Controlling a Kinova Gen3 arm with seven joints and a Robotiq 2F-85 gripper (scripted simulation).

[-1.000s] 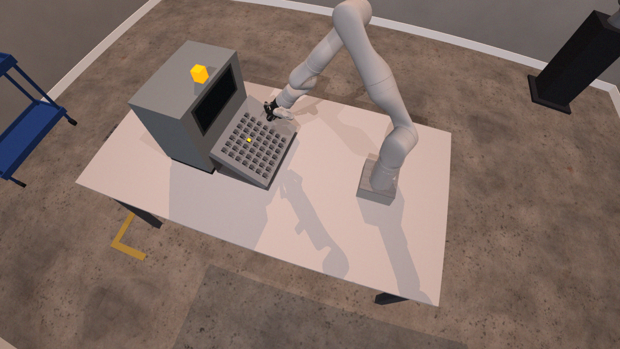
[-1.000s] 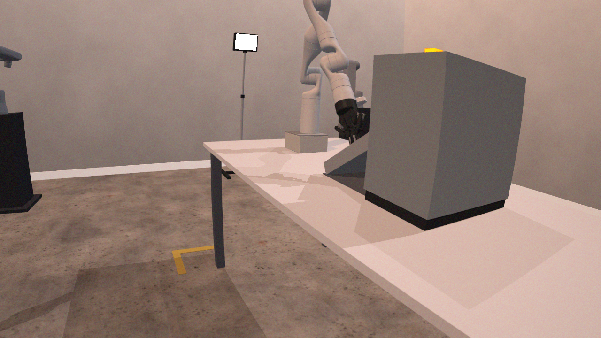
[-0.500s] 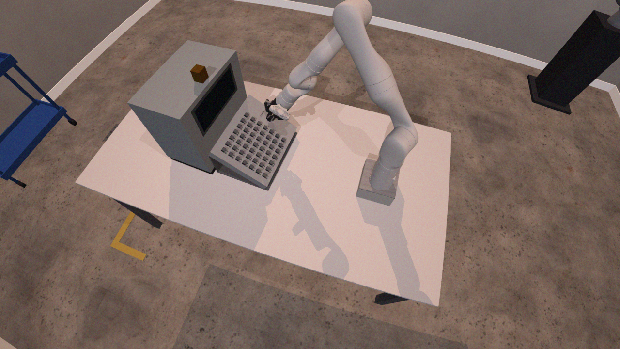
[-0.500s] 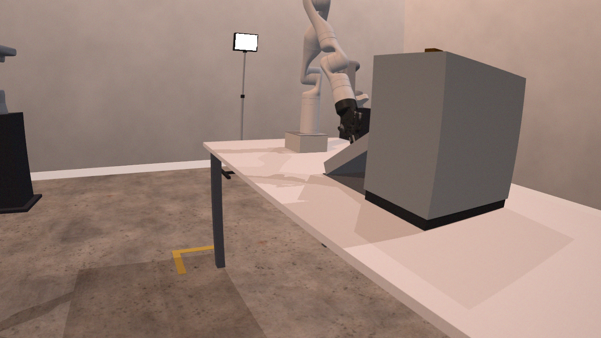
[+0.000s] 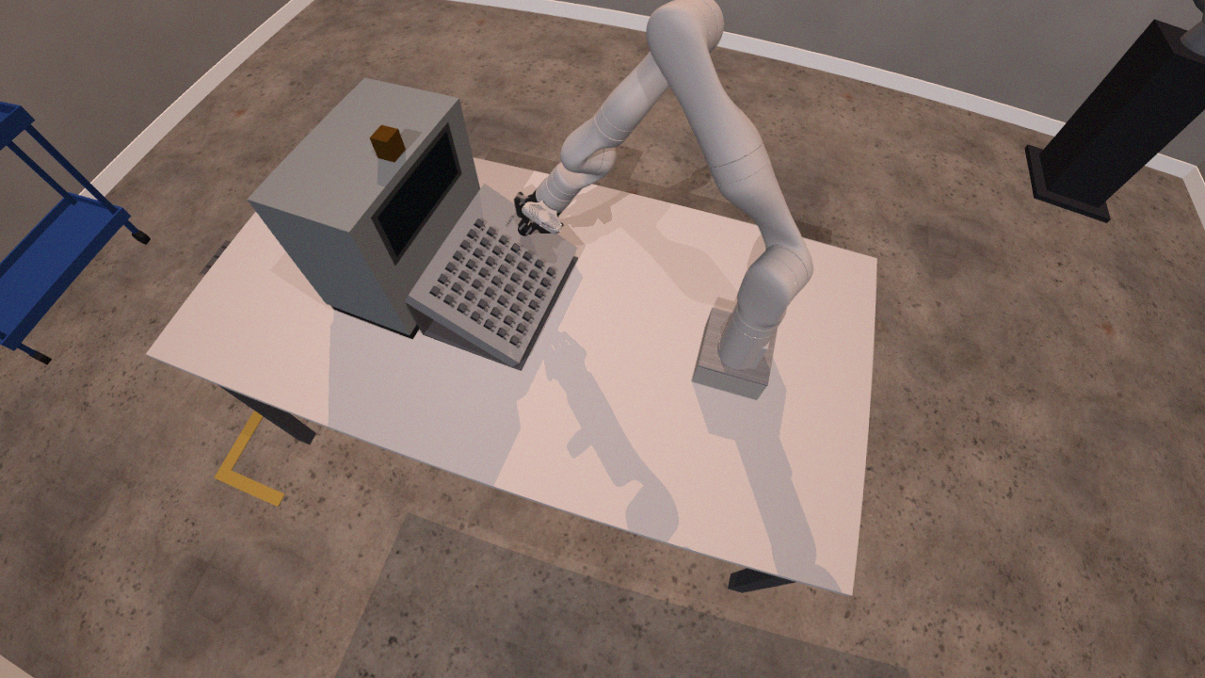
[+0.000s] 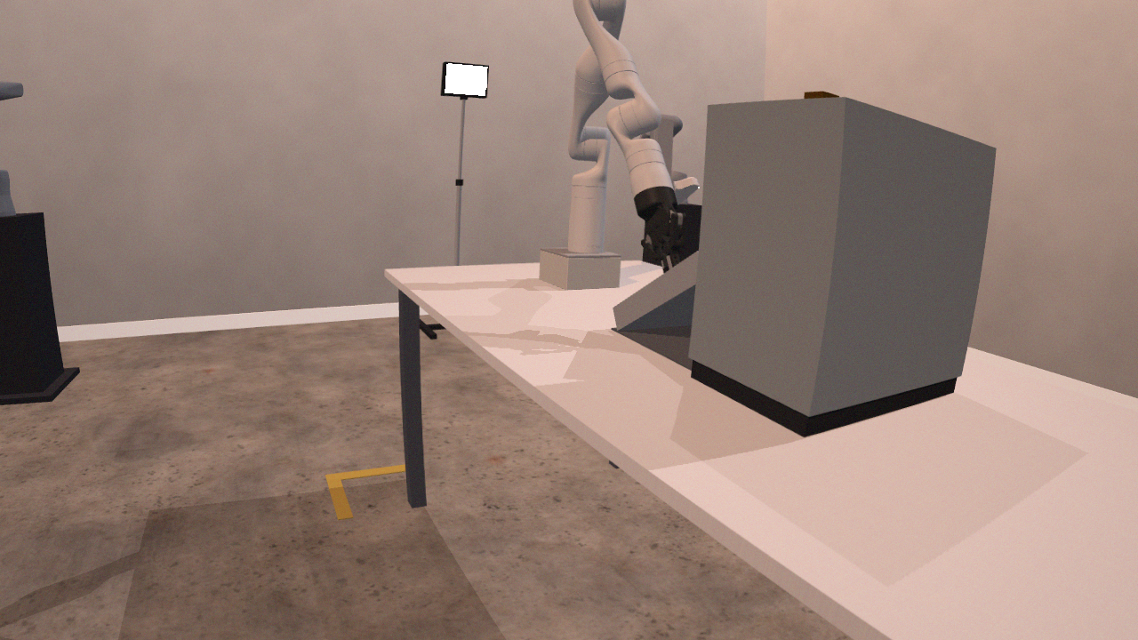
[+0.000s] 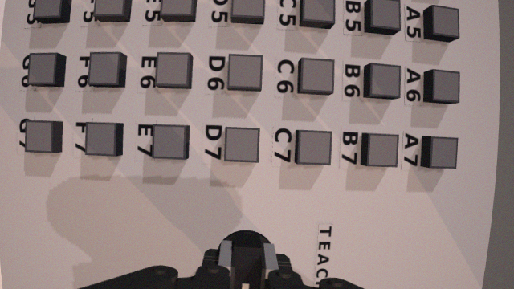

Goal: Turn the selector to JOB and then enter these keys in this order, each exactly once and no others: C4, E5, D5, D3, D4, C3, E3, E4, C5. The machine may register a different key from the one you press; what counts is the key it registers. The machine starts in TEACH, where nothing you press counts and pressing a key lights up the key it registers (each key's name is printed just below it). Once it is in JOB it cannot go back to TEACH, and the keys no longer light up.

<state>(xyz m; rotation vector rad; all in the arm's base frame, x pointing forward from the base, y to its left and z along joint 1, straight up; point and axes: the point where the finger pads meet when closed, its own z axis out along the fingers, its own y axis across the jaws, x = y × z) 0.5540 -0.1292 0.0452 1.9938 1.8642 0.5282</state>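
The black selector knob is 10 mm to the right of my hand, 10 mm below it and 10 mm ahead of it. Also, from my hand: key D7 (60 mm to the left, 20 mm below, 10 mm ahead); then sloped keypad (110 mm to the left, 60 mm below, 30 mm ahead); then key D5 (120 mm to the left, 20 mm below, 10 mm ahead).
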